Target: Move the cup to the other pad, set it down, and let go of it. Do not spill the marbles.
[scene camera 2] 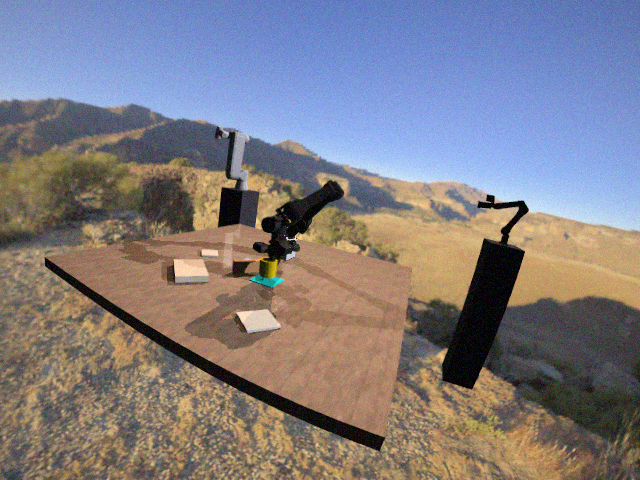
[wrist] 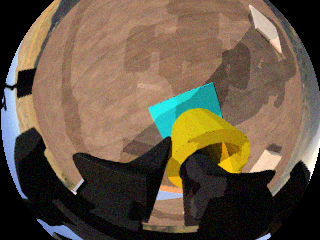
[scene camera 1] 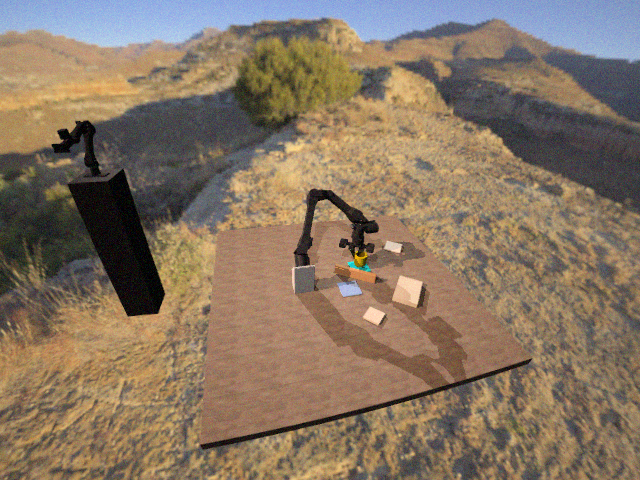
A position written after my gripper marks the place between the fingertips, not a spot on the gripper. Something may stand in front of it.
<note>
I see my gripper (scene camera 2: 274,267), a yellow cup (wrist: 229,148) and a teal pad (wrist: 164,114).
My gripper also shows in the wrist view (wrist: 175,141).
</note>
